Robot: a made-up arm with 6 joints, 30 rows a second.
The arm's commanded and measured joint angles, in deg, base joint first. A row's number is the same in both.
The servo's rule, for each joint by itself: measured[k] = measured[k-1] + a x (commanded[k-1-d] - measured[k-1]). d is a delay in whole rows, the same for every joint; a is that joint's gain. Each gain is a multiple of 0.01, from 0.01 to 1. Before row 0 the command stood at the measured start. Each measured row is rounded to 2 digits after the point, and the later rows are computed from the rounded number. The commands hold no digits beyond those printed.
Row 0, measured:
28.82, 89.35, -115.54, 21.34, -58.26, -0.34
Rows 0 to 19, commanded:
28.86, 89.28, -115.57, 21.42, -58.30, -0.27
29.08, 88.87, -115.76, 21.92, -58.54, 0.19
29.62, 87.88, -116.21, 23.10, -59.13, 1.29
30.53, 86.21, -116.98, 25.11, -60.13, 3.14
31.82, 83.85, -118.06, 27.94, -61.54, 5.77
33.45, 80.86, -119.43, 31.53, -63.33, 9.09
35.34, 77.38, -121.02, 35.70, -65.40, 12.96
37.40, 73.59, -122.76, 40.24, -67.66, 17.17
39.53, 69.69, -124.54, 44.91, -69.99, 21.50
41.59, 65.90, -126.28, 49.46, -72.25, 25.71
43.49, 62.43, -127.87, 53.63, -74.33, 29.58
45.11, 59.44, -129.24, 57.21, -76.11, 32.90
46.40, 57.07, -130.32, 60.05, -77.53, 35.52
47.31, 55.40, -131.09, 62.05, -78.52, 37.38
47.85, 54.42, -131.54, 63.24, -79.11, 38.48
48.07, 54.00, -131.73, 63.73, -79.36, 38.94
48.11, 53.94, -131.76, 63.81, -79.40, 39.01
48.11, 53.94, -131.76, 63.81, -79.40, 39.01
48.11, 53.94, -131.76, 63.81, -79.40, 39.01
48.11, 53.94, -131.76, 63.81, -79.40, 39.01
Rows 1 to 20, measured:
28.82, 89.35, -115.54, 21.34, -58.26, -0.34
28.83, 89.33, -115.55, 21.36, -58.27, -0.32
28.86, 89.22, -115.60, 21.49, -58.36, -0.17
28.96, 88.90, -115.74, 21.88, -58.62, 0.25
29.16, 88.25, -116.03, 22.66, -59.13, 1.09
29.51, 87.19, -116.50, 23.93, -59.95, 2.45
30.02, 85.67, -117.17, 25.75, -61.10, 4.38
30.71, 83.68, -118.06, 28.14, -62.56, 6.87
31.58, 81.26, -119.14, 31.04, -64.29, 9.86
32.61, 78.48, -120.38, 34.37, -66.23, 13.24
33.78, 75.46, -121.74, 37.99, -68.28, 16.86
35.04, 72.33, -123.15, 41.74, -70.34, 20.55
36.35, 69.24, -124.55, 45.45, -72.30, 24.13
37.66, 66.32, -125.88, 48.95, -74.08, 27.43
38.91, 63.70, -127.08, 52.09, -75.59, 30.32
40.07, 61.47, -128.11, 54.77, -76.79, 32.69
41.11, 59.68, -128.94, 56.92, -77.66, 34.50
42.02, 58.30, -129.59, 58.57, -78.25, 35.81
42.81, 57.25, -130.09, 59.83, -78.64, 36.74
43.50, 56.46, -130.47, 60.79, -78.90, 37.40
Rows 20 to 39, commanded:
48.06, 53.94, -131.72, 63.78, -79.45, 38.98
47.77, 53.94, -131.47, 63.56, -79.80, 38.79
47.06, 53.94, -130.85, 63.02, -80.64, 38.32
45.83, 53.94, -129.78, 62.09, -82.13, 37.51
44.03, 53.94, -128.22, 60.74, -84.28, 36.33
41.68, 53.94, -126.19, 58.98, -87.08, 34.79
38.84, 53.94, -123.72, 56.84, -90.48, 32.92
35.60, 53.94, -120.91, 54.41, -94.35, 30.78
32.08, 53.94, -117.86, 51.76, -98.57, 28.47
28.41, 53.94, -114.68, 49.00, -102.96, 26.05
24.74, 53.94, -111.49, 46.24, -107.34, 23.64
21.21, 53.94, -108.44, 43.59, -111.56, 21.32
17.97, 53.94, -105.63, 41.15, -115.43, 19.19
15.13, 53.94, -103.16, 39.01, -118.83, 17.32
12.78, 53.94, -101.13, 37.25, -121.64, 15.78
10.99, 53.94, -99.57, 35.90, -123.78, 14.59
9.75, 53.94, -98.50, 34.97, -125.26, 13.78
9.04, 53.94, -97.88, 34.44, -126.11, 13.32
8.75, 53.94, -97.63, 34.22, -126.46, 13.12
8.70, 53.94, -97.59, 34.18, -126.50, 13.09
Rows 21 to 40, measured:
44.10, 55.86, -130.77, 61.51, -79.07, 37.87
44.61, 55.40, -130.99, 62.05, -79.20, 38.19
45.02, 55.05, -131.10, 62.41, -79.40, 38.36
45.29, 54.78, -131.04, 62.56, -79.82, 38.35
45.36, 54.58, -130.75, 62.45, -80.61, 38.11
45.19, 54.43, -130.17, 62.04, -81.86, 37.59
44.73, 54.31, -129.25, 61.31, -83.63, 36.78
43.96, 54.22, -127.98, 60.24, -85.96, 35.66
42.87, 54.15, -126.35, 58.84, -88.81, 34.24
41.47, 54.10, -124.40, 57.14, -92.13, 32.57
39.77, 54.06, -122.16, 55.19, -95.81, 30.68
37.82, 54.03, -119.71, 53.04, -99.73, 28.64
35.66, 54.01, -117.12, 50.77, -103.75, 26.52
33.36, 53.99, -114.48, 48.46, -107.72, 24.39
30.99, 53.98, -111.88, 46.19, -111.50, 22.34
28.62, 53.97, -109.41, 44.04, -114.95, 20.44
26.33, 53.96, -107.15, 42.09, -117.95, 18.74
24.17, 53.96, -105.16, 40.38, -120.44, 17.30
22.20, 53.96, -103.49, 38.95, -122.37, 16.15
20.45, 53.96, -102.14, 37.81, -123.76, 15.27

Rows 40 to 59, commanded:
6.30, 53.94, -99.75, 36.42, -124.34, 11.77
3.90, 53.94, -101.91, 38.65, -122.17, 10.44
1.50, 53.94, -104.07, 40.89, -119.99, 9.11
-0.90, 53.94, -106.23, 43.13, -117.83, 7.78
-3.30, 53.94, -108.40, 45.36, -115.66, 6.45
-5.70, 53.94, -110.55, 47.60, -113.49, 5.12
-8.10, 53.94, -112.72, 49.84, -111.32, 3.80
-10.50, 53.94, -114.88, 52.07, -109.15, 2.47
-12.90, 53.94, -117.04, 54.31, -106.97, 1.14
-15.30, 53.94, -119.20, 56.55, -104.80, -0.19
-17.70, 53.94, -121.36, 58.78, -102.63, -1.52
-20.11, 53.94, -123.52, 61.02, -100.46, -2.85
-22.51, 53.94, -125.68, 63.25, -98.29, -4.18
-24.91, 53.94, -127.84, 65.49, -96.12, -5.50
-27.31, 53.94, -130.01, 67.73, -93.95, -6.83
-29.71, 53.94, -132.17, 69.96, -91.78, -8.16
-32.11, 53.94, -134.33, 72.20, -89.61, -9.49
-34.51, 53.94, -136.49, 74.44, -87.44, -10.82
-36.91, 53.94, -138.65, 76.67, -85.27, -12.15
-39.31, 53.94, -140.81, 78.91, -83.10, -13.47
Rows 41 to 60, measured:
18.92, 53.96, -101.09, 36.94, -124.69, 14.64
17.28, 53.96, -100.78, 36.82, -124.57, 13.81
15.54, 53.96, -101.04, 37.26, -123.75, 12.83
13.71, 53.96, -101.74, 38.13, -122.47, 11.75
11.81, 53.96, -102.77, 39.33, -120.89, 10.60
9.85, 53.96, -104.06, 40.78, -119.11, 9.40
7.83, 53.96, -105.55, 42.42, -117.20, 8.16
5.76, 53.96, -107.20, 44.20, -115.20, 6.90
3.65, 53.96, -108.97, 46.09, -113.14, 5.62
1.50, 53.96, -110.83, 48.06, -111.04, 4.32
-0.68, 53.96, -112.76, 50.10, -108.92, 3.01
-2.89, 53.96, -114.74, 52.18, -106.78, 1.70
-5.13, 53.96, -116.76, 54.30, -104.63, 0.38
-7.39, 53.96, -118.81, 56.45, -102.47, -0.94
-9.67, 53.96, -120.89, 58.62, -100.31, -2.26
-11.96, 53.96, -122.99, 60.81, -98.15, -3.59
-14.27, 53.96, -125.10, 63.01, -95.98, -4.92
-16.59, 53.96, -127.22, 65.22, -93.81, -6.25
-18.92, 53.96, -129.35, 67.43, -91.64, -7.58
-21.26, 53.96, -131.49, 69.65, -89.47, -8.91

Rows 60 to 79, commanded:
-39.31, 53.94, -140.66, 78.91, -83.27, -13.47
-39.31, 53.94, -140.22, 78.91, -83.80, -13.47
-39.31, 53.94, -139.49, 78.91, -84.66, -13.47
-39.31, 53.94, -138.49, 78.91, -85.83, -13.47
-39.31, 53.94, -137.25, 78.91, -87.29, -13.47
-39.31, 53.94, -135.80, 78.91, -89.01, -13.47
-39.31, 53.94, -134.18, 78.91, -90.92, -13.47
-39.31, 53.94, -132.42, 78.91, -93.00, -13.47
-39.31, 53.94, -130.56, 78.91, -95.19, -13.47
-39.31, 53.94, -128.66, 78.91, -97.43, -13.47
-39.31, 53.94, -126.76, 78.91, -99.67, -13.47
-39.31, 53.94, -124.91, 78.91, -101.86, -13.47
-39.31, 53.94, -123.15, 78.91, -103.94, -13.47
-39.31, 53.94, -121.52, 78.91, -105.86, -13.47
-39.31, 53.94, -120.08, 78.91, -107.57, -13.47
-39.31, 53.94, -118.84, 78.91, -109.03, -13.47
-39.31, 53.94, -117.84, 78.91, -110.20, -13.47
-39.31, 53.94, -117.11, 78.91, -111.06, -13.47
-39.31, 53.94, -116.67, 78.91, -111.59, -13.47
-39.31, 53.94, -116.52, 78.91, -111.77, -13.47
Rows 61 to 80, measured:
-23.61, 53.96, -133.63, 71.87, -87.30, -10.23
-25.65, 53.96, -135.25, 73.56, -85.93, -11.17
-27.43, 53.96, -136.39, 74.84, -85.21, -11.84
-28.97, 53.96, -137.10, 75.82, -85.02, -12.31
-30.31, 53.96, -137.42, 76.56, -85.30, -12.65
-31.48, 53.96, -137.38, 77.12, -85.98, -12.89
-32.50, 53.96, -137.02, 77.55, -87.01, -13.06
-33.39, 53.96, -136.37, 77.88, -88.34, -13.18
-34.16, 53.96, -135.46, 78.13, -89.92, -13.26
-34.83, 53.96, -134.33, 78.32, -91.71, -13.32
-35.41, 53.96, -133.03, 78.46, -93.65, -13.36
-35.92, 53.96, -131.59, 78.57, -95.70, -13.39
-36.36, 53.96, -130.05, 78.65, -97.79, -13.41
-36.74, 53.96, -128.46, 78.71, -99.88, -13.43
-37.07, 53.96, -126.86, 78.76, -101.91, -13.44
-37.36, 53.96, -125.30, 78.80, -103.83, -13.45
-37.61, 53.96, -123.81, 78.83, -105.60, -13.46
-37.83, 53.96, -122.44, 78.85, -107.16, -13.46
-38.02, 53.96, -121.21, 78.86, -108.49, -13.46
-38.19, 53.96, -120.17, 78.87, -109.54, -13.46

